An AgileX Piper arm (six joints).
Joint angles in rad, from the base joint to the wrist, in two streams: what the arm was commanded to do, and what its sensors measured. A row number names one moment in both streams.
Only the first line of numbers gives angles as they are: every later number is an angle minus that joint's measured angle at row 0.
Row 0, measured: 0.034, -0.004, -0.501, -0.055, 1.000, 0.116
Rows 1 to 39, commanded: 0.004, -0.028, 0.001, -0.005, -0.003, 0.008; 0.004, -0.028, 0.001, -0.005, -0.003, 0.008; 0.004, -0.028, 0.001, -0.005, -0.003, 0.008; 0.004, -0.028, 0.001, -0.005, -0.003, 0.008; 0.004, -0.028, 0.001, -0.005, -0.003, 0.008; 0.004, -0.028, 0.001, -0.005, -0.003, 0.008; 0.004, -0.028, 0.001, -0.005, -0.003, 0.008; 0.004, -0.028, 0.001, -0.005, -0.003, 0.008; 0.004, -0.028, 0.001, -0.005, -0.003, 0.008; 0.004, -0.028, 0.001, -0.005, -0.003, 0.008; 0.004, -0.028, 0.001, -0.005, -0.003, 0.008; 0.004, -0.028, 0.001, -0.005, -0.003, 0.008; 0.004, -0.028, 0.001, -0.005, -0.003, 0.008; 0.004, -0.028, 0.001, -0.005, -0.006, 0.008; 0.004, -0.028, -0.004, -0.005, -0.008, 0.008; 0.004, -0.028, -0.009, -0.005, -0.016, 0.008; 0.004, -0.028, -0.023, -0.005, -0.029, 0.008; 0.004, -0.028, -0.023, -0.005, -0.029, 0.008; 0.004, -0.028, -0.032, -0.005, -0.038, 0.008; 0.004, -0.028, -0.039, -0.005, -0.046, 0.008; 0.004, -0.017, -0.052, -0.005, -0.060, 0.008; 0.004, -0.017, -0.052, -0.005, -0.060, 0.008; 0.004, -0.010, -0.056, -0.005, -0.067, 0.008; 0.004, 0.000, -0.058, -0.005, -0.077, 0.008; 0.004, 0.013, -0.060, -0.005, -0.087, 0.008; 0.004, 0.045, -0.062, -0.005, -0.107, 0.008; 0.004, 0.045, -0.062, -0.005, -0.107, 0.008; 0.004, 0.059, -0.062, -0.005, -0.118, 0.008; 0.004, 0.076, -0.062, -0.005, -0.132, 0.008; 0.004, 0.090, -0.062, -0.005, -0.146, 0.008; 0.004, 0.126, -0.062, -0.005, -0.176, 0.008; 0.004, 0.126, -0.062, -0.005, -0.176, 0.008; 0.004, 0.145, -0.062, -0.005, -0.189, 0.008; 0.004, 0.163, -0.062, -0.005, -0.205, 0.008; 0.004, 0.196, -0.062, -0.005, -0.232, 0.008; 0.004, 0.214, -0.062, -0.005, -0.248, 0.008; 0.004, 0.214, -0.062, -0.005, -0.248, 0.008; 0.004, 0.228, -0.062, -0.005, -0.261, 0.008; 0.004, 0.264, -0.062, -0.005, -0.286, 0.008
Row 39, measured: 0.000, 0.227, -0.054, 0.000, -0.241, 0.001
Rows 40 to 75, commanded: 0.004, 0.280, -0.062, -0.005, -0.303, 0.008; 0.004, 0.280, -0.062, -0.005, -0.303, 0.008; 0.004, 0.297, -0.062, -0.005, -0.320, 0.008; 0.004, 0.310, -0.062, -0.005, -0.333, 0.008; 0.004, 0.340, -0.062, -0.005, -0.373, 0.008; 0.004, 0.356, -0.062, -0.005, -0.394, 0.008; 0.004, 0.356, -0.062, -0.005, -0.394, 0.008; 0.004, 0.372, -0.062, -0.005, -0.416, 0.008; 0.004, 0.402, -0.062, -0.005, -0.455, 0.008; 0.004, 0.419, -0.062, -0.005, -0.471, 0.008; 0.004, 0.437, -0.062, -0.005, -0.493, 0.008; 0.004, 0.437, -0.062, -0.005, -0.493, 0.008; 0.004, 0.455, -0.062, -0.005, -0.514, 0.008; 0.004, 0.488, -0.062, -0.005, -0.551, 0.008; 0.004, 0.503, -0.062, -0.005, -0.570, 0.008; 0.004, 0.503, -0.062, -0.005, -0.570, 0.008; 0.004, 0.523, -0.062, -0.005, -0.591, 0.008; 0.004, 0.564, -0.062, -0.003, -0.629, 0.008; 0.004, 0.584, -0.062, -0.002, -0.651, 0.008; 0.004, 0.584, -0.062, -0.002, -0.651, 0.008; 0.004, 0.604, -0.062, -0.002, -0.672, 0.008; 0.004, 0.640, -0.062, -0.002, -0.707, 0.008; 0.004, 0.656, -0.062, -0.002, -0.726, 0.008; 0.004, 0.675, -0.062, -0.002, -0.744, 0.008; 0.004, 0.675, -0.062, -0.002, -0.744, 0.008; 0.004, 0.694, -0.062, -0.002, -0.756, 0.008; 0.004, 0.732, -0.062, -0.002, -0.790, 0.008; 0.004, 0.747, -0.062, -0.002, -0.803, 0.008; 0.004, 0.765, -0.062, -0.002, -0.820, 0.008; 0.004, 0.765, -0.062, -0.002, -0.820, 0.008; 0.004, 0.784, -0.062, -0.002, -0.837, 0.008; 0.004, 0.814, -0.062, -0.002, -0.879, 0.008; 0.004, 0.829, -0.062, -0.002, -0.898, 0.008; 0.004, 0.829, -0.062, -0.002, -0.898, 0.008; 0.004, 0.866, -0.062, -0.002, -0.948, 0.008; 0.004, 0.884, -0.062, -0.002, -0.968, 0.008
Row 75, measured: 0.000, 0.848, -0.054, 0.000, -0.890, 0.001
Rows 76 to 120, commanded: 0.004, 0.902, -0.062, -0.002, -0.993, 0.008; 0.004, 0.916, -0.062, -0.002, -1.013, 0.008; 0.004, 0.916, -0.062, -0.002, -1.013, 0.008; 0.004, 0.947, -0.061, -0.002, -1.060, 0.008; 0.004, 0.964, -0.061, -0.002, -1.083, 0.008; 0.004, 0.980, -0.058, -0.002, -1.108, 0.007; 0.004, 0.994, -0.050, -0.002, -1.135, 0.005; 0.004, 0.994, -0.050, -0.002, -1.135, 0.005; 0.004, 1.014, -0.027, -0.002, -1.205, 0.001; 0.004, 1.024, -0.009, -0.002, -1.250, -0.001; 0.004, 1.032, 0.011, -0.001, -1.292, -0.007; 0.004, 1.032, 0.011, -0.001, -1.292, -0.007; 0.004, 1.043, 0.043, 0.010, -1.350, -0.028; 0.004, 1.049, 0.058, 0.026, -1.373, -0.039; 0.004, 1.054, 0.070, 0.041, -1.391, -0.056; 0.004, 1.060, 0.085, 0.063, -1.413, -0.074; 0.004, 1.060, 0.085, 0.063, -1.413, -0.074; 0.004, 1.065, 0.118, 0.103, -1.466, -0.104; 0.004, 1.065, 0.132, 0.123, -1.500, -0.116; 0.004, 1.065, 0.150, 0.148, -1.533, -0.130; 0.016, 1.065, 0.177, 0.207, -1.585, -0.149; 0.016, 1.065, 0.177, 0.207, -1.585, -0.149; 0.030, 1.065, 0.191, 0.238, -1.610, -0.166; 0.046, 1.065, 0.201, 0.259, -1.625, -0.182; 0.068, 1.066, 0.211, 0.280, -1.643, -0.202; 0.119, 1.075, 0.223, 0.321, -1.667, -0.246; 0.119, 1.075, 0.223, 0.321, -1.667, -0.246; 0.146, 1.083, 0.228, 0.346, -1.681, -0.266; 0.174, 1.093, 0.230, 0.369, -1.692, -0.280; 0.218, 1.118, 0.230, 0.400, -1.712, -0.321; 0.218, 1.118, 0.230, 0.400, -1.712, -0.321; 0.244, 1.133, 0.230, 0.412, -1.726, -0.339; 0.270, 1.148, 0.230, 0.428, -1.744, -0.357; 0.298, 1.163, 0.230, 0.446, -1.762, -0.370; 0.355, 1.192, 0.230, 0.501, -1.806, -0.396; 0.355, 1.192, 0.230, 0.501, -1.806, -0.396; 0.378, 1.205, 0.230, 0.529, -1.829, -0.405; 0.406, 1.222, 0.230, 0.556, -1.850, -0.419; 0.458, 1.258, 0.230, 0.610, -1.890, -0.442; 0.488, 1.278, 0.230, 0.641, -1.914, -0.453; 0.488, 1.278, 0.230, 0.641, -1.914, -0.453; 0.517, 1.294, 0.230, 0.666, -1.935, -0.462; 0.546, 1.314, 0.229, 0.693, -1.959, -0.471; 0.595, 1.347, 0.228, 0.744, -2.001, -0.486; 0.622, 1.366, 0.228, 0.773, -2.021, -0.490
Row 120, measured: 0.559, 1.330, 0.230, 0.696, -1.949, -0.460
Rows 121 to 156, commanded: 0.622, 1.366, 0.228, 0.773, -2.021, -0.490; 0.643, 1.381, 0.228, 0.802, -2.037, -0.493; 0.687, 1.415, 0.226, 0.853, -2.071, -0.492; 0.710, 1.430, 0.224, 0.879, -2.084, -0.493; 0.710, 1.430, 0.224, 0.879, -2.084, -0.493; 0.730, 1.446, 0.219, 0.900, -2.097, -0.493; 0.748, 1.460, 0.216, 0.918, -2.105, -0.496; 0.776, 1.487, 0.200, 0.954, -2.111, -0.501; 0.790, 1.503, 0.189, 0.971, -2.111, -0.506; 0.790, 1.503, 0.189, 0.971, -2.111, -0.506; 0.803, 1.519, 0.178, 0.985, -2.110, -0.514; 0.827, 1.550, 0.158, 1.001, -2.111, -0.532; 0.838, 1.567, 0.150, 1.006, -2.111, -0.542; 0.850, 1.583, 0.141, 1.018, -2.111, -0.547; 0.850, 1.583, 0.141, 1.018, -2.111, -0.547; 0.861, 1.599, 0.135, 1.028, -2.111, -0.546; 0.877, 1.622, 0.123, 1.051, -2.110, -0.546; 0.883, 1.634, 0.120, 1.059, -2.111, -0.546; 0.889, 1.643, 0.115, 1.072, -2.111, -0.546; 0.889, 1.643, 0.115, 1.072, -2.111, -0.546; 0.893, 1.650, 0.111, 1.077, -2.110, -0.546; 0.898, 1.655, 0.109, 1.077, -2.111, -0.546; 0.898, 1.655, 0.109, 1.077, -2.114, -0.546; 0.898, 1.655, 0.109, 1.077, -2.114, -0.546; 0.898, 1.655, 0.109, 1.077, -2.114, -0.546; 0.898, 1.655, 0.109, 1.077, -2.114, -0.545; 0.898, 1.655, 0.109, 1.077, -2.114, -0.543; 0.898, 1.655, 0.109, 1.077, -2.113, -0.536; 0.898, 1.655, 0.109, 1.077, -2.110, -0.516; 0.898, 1.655, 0.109, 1.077, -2.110, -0.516; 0.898, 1.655, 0.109, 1.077, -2.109, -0.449; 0.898, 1.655, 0.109, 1.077, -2.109, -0.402; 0.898, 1.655, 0.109, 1.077, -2.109, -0.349; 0.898, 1.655, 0.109, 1.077, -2.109, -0.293; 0.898, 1.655, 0.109, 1.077, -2.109, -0.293; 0.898, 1.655, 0.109, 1.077, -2.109, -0.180
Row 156, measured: 0.894, 1.653, 0.117, 1.076, -2.101, -0.328
